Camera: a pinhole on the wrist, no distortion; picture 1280 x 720 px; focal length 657.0 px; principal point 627.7 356.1 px. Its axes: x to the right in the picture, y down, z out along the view. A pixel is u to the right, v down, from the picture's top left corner.
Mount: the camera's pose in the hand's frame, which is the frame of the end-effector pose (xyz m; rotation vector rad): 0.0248 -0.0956 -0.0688 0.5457 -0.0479 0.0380
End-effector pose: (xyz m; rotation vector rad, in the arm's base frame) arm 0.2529 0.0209 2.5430 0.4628 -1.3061 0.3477
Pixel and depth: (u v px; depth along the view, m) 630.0 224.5 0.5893
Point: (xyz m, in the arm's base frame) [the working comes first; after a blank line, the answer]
In the camera's frame: 0.0021 -0.1180 0.5893

0.1919 -0.6020 2.5611
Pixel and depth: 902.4 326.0 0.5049
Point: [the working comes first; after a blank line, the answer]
In the camera's frame: 0.2111 -0.0231 0.5049

0.1850 -0.4875 2.7771
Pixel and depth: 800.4 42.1 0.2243
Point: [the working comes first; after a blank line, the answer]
In the camera's frame: 0.0590 -0.1072 0.2243

0.3624 -0.2759 2.5961
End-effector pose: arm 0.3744 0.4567 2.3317 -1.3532 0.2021 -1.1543
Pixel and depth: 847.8 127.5 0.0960
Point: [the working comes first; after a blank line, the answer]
In the camera's frame: 0.0322 -0.0334 0.0960

0.3081 0.4497 2.5009
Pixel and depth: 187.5 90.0 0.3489
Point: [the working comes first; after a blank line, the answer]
In the camera's frame: -0.2338 -0.1413 0.3489

0.1608 0.7878 2.6026
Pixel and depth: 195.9 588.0 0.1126
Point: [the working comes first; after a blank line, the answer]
In the camera's frame: -0.0740 0.0397 0.1126

0.3149 0.5501 2.4185
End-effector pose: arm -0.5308 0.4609 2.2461 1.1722 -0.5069 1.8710
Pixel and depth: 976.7 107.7 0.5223
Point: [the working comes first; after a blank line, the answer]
In the camera's frame: 0.2774 -0.1975 0.5223

0.0002 0.6830 2.5907
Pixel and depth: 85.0 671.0 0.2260
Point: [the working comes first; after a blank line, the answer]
In the camera's frame: -0.1867 0.1083 0.2260

-0.3029 0.3338 2.1630
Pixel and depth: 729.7 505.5 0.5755
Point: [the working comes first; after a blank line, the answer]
In the camera's frame: 0.0893 0.1309 0.5755

-0.0549 0.3093 2.5328
